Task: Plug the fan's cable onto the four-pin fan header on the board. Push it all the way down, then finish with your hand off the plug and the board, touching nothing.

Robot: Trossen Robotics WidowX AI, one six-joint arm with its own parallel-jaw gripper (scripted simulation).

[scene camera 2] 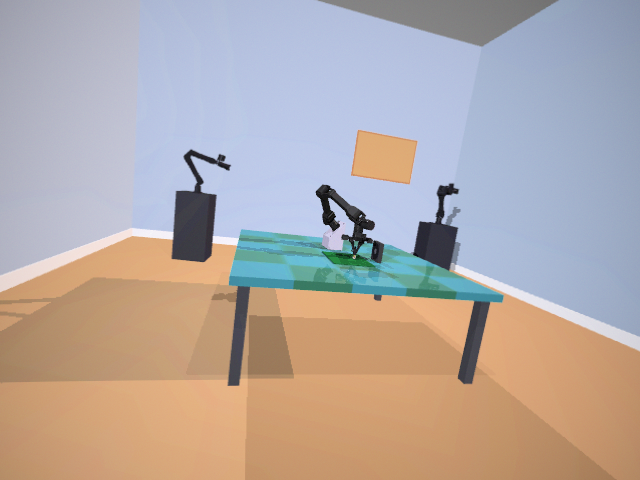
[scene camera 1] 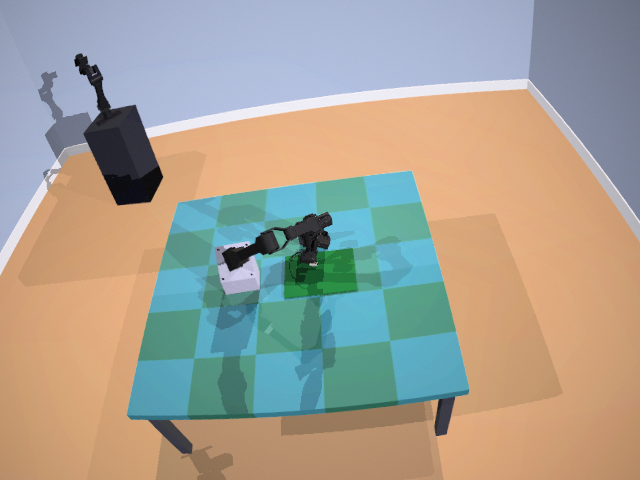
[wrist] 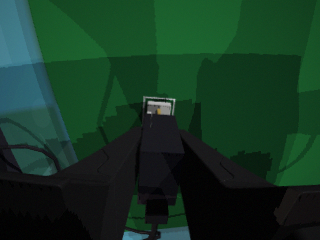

Labels:
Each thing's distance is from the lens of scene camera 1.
green board (scene camera 1: 335,273): 2.06 m

